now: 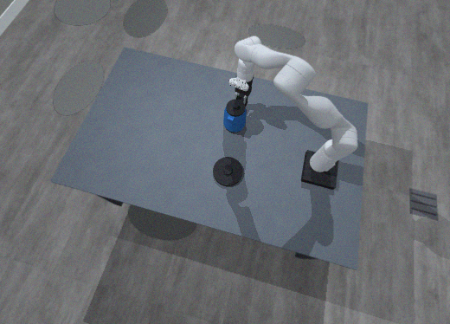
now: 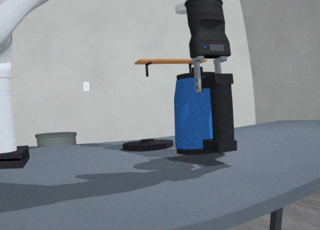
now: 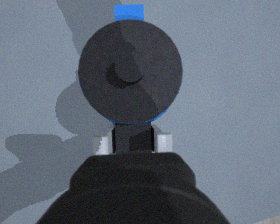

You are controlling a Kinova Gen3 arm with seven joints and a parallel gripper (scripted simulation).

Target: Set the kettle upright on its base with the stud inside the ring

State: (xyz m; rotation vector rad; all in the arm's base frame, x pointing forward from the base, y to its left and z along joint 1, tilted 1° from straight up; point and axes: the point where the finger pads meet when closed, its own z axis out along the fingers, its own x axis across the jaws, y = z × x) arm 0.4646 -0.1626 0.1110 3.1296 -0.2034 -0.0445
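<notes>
My gripper is now 50 mm above the blue kettle and 30 mm to the right of it. From my hand the other things lie so: round black base: 330 mm to the left, 140 mm below, 40 mm behind.
</notes>
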